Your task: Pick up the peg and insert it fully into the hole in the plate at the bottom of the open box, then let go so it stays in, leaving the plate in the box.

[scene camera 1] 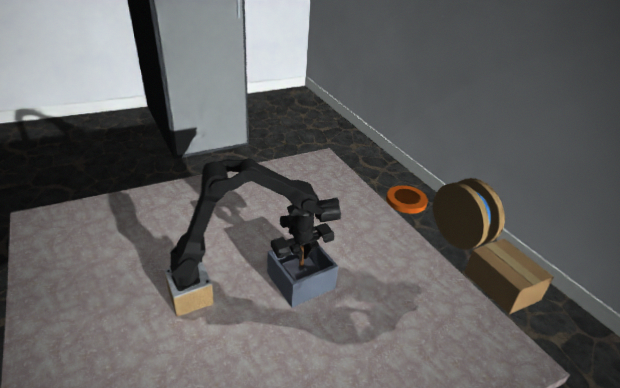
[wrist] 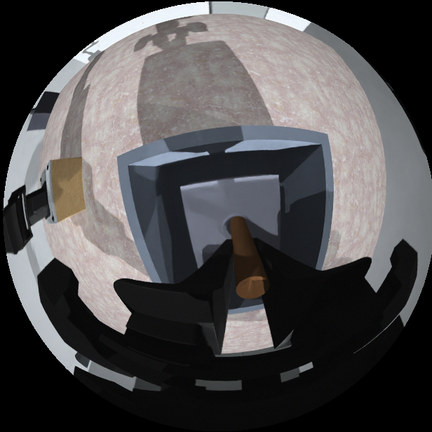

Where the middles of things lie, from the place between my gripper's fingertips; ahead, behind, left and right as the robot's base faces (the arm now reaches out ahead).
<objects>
Right now my hand is 50 mm above the blue-grey box [wrist: 150, 176]. Round my hand: brown peg [wrist: 251, 281] 10 mm above; grey plate [wrist: 209, 205] 60 mm below.
</objects>
